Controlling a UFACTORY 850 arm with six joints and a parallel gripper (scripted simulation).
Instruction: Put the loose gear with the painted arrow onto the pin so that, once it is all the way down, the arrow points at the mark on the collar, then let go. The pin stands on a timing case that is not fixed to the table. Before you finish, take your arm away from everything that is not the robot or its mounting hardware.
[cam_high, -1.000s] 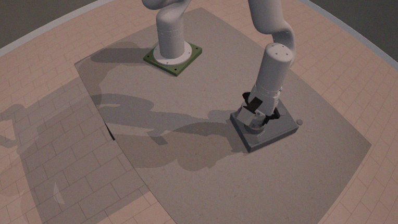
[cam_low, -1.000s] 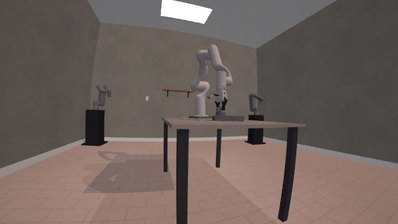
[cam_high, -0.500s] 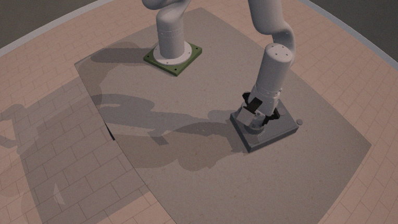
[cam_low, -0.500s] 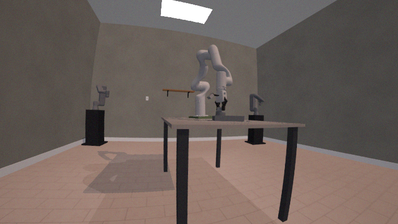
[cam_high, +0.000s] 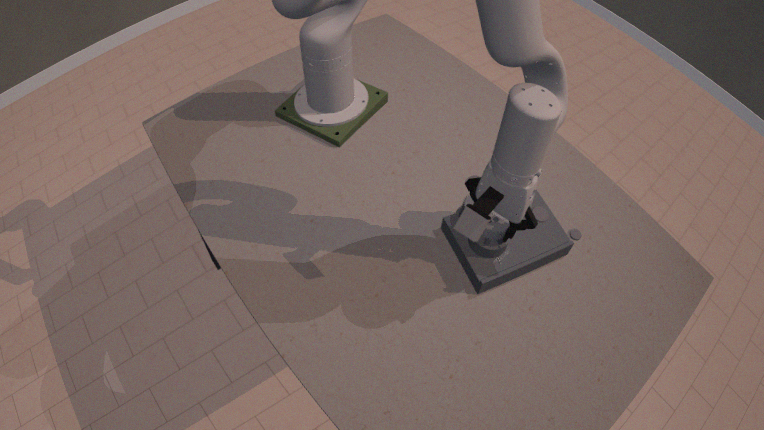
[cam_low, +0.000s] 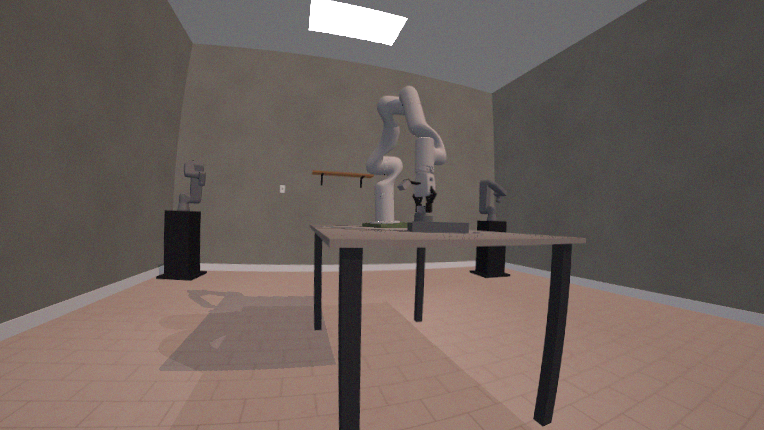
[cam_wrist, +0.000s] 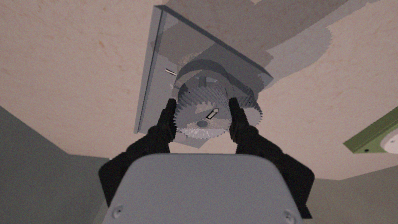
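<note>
Now: the grey gear right at my hand. The rest, counted from my hand: plain disc: 150 mm to the left, 60 mm below, 20 mm ahead; small grey disc: 150 mm behind, 100 mm to the left, 100 mm below.
</note>
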